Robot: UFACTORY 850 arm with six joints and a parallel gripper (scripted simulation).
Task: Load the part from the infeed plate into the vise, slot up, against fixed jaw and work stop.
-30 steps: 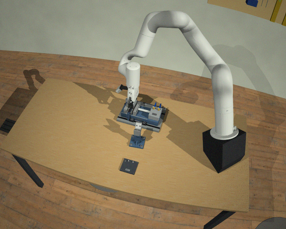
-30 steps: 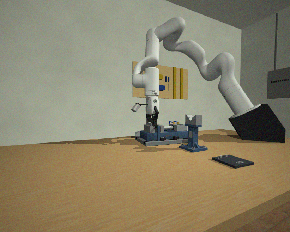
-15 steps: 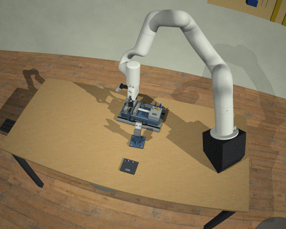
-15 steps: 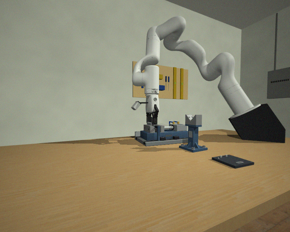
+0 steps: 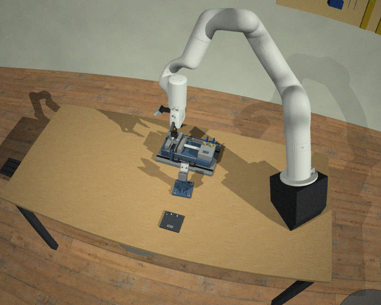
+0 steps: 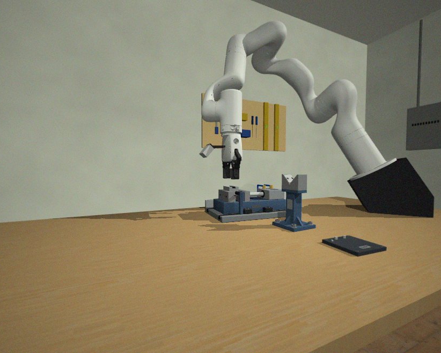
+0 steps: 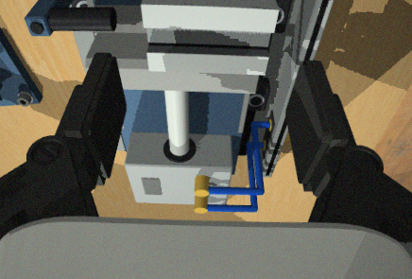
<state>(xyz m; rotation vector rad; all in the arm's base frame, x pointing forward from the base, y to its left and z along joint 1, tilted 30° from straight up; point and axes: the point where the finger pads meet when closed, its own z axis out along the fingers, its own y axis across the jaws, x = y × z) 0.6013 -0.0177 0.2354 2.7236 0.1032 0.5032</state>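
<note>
Now: the grey block 5 cm below my hand. The rest, counted from my hand: grey fixed jaw 8 cm below, 3 cm ahead, 2 cm to the left; white cylinder rod 9 cm behind, 8 cm below, 2 cm to the left; black work stop rod 7 cm to the left, 6 cm below.
</note>
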